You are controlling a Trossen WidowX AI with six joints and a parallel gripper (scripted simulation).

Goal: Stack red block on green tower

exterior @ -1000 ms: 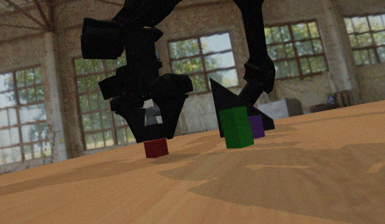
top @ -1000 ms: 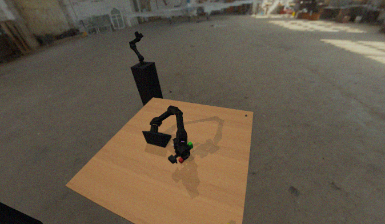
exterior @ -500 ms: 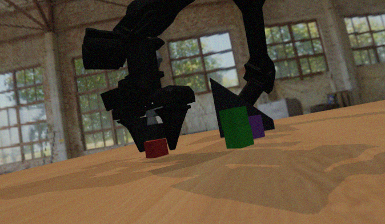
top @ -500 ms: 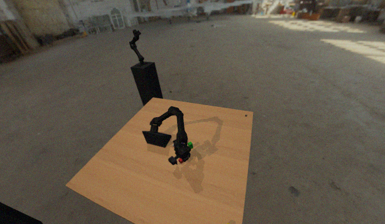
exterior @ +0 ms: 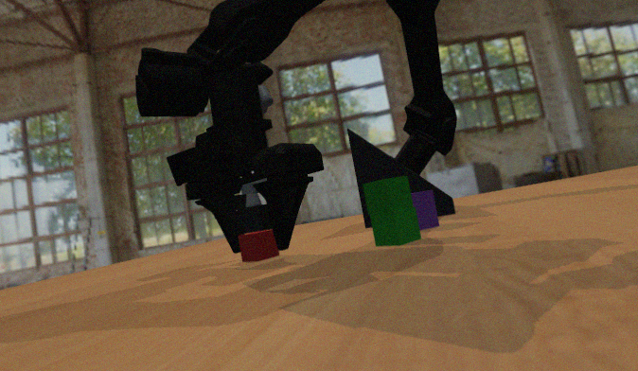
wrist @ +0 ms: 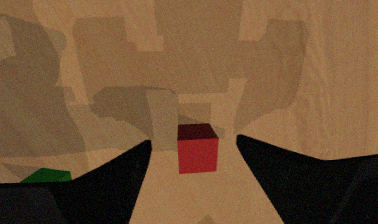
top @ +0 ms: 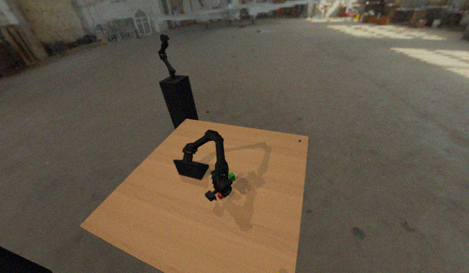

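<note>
Right now the purple block is 16 cm to the left of my gripper tip, 8 cm behind it and 1 cm above it. Round my gripper tip: red block: 1 cm above; then small white cube: 14 cm behind, 12 cm to the left.
</note>
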